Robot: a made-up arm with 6 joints. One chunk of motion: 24 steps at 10 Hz.
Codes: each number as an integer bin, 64 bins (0 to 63) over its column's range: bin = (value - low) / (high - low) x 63, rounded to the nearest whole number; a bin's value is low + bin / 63 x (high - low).
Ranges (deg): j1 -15..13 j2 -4..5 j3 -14..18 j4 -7..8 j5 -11..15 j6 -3..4
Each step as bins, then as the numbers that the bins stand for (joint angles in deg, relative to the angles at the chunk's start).
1 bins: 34 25 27 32 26 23
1 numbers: 0.11 -0.43 -0.29 0.62 -0.27 -0.44
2 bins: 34 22 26 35 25 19
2 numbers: 0.11 -0.86 -0.79 1.33 -0.68 -0.89
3 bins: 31 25 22 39 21 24
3 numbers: -1.22 -0.43 -2.83 2.29 -2.33 -0.33
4 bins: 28 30 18 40 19 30
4 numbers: -2.56 0.29 -4.86 2.52 -3.16 0.33
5 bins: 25 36 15 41 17 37
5 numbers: -3.89 1.14 -6.38 2.76 -3.98 1.11
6 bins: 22 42 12 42 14 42
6 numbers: -5.22 2.00 -7.90 3.00 -5.22 1.67
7 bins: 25 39 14 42 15 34
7 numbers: -3.89 1.57 -6.89 3.00 -4.81 0.78
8 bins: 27 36 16 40 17 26
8 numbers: -3.00 1.14 -5.87 2.52 -3.98 -0.11
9 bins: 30 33 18 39 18 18
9 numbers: -1.67 0.71 -4.86 2.29 -3.57 -1.00
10 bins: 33 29 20 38 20 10
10 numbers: -0.33 0.14 -3.84 2.05 -2.75 -1.89
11 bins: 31 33 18 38 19 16
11 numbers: -1.22 0.71 -4.86 2.05 -3.16 -1.22
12 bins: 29 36 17 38 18 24
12 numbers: -2.11 1.14 -5.37 2.05 -3.57 -0.33
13 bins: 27 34 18 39 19 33
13 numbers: -3.00 0.86 -4.86 2.29 -3.16 0.67
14 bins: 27 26 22 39 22 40
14 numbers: -3.00 -0.29 -2.83 2.29 -1.92 1.44
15 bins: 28 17 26 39 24 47
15 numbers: -2.56 -1.57 -0.79 2.29 -1.10 2.22
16 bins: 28 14 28 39 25 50
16 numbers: -2.56 -2.00 0.22 2.29 -0.68 2.56
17 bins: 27 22 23 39 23 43
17 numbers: -3.00 -0.86 -2.32 2.29 -1.51 1.78
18 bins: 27 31 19 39 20 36
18 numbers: -3.00 0.43 -4.35 2.29 -2.75 1.00
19 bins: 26 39 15 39 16 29
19 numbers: -3.44 1.57 -6.38 2.29 -4.40 0.22
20 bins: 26 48 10 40 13 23
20 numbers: -3.44 2.86 -8.92 2.52 -5.63 -0.44
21 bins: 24 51 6 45 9 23
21 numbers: -4.33 3.29 -10.95 3.71 -7.29 -0.44
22 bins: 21 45 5 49 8 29
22 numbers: -5.67 2.43 -11.46 4.67 -7.70 0.22
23 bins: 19 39 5 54 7 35
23 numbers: -6.56 1.57 -11.46 5.86 -8.11 0.89
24 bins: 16 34 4 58 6 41
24 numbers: -7.89 0.86 -11.97 6.81 -8.52 1.56
